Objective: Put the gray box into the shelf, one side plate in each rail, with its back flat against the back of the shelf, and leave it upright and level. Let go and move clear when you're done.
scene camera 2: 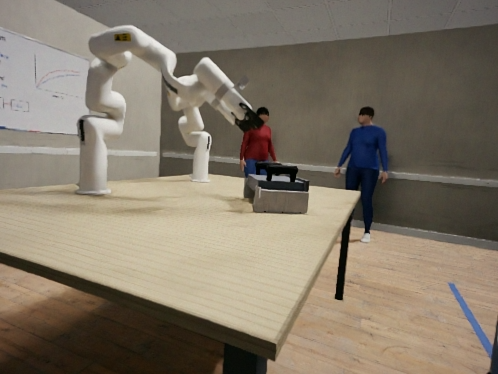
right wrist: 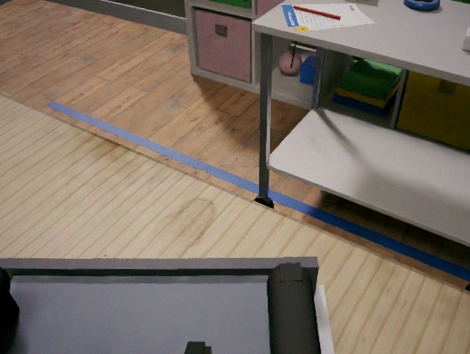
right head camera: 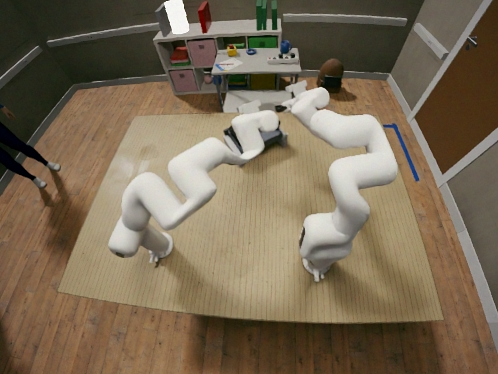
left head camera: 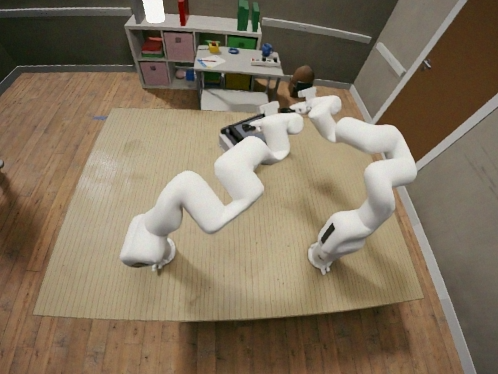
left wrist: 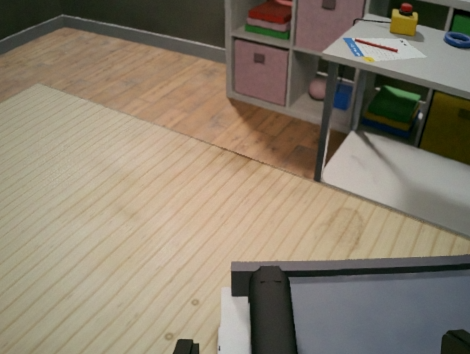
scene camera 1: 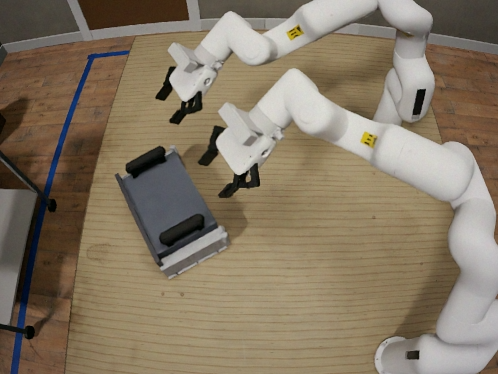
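Seen in the pictures: left gripper, fingertip midpoint: (scene camera 2: 248, 130) (left head camera: 251, 124) (scene camera 1: 212, 180); right gripper, fingertip midpoint: (scene camera 2: 259, 126) (right head camera: 284, 106) (left head camera: 288, 109) (scene camera 1: 166, 110); left arm's base at its link origin: (scene camera 2: 199, 181) (right head camera: 161, 245) (scene camera 1: 394, 358); right arm's base at its link origin: (scene camera 2: 93, 192) (right head camera: 316, 260) (left head camera: 320, 255).
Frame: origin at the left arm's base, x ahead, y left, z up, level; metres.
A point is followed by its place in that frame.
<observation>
The gray box (scene camera 1: 172, 200) @(x 0.639, y -0.407, z 0.114 m) (left wrist: 380, 315) @(x 0.686, y -0.373, z 0.114 m) (right wrist: 140, 310) @(x 0.701, y -0.374, z 0.114 m), blue-gray on top with two black handles, lies inside the light gray shelf (scene camera 1: 197, 254) @(x 0.565, y -0.278, z 0.056 m) (scene camera 2: 280, 200) @(x 0.745, y -0.543, z 0.047 m) (left wrist: 234, 320) @(x 0.626, y -0.251, z 0.082 m) on the table. Its top looks about level in scene camera 2; the rails, the side plates in them and the back contact are hidden. My left gripper (scene camera 1: 217, 175) @(x 0.505, y -0.372, z 0.310 m) is open and empty, apart from the box, beside its long right edge in scene camera 1. My right gripper (scene camera 1: 169, 107) @(x 0.644, y -0.560, z 0.309 m) is open and empty, above the box's upper end in that view, clear of the handle.
The wooden table (scene camera 1: 300, 280) @(x 0.282, y -0.234, z 0.000 m) carries both arms. The two forearms run close to each other. A white side table (left head camera: 240, 62) and a cubby shelf unit (left head camera: 131, 45) stand beyond the far table edge. Two people (scene camera 2: 257, 145) (scene camera 2: 367, 150) stand behind the table in scene camera 2.
</observation>
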